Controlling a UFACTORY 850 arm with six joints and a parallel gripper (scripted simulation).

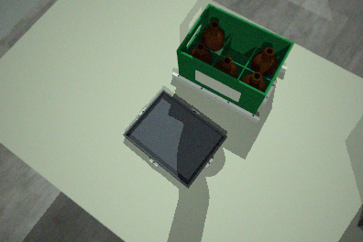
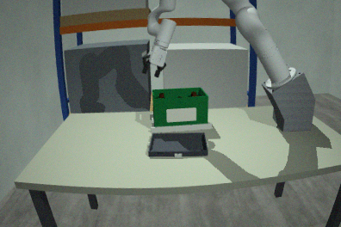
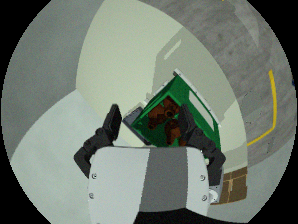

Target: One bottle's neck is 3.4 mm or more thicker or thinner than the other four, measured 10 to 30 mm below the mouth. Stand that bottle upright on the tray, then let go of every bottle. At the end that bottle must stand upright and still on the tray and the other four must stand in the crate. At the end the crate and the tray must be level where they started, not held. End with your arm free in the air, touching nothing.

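The green crate lies 18 cm below my hand, 13 cm behind it and 11 cm to the left of it. Round my hand: dark grey tray: 38 cm to the left, 25 cm below, 4 cm behind.
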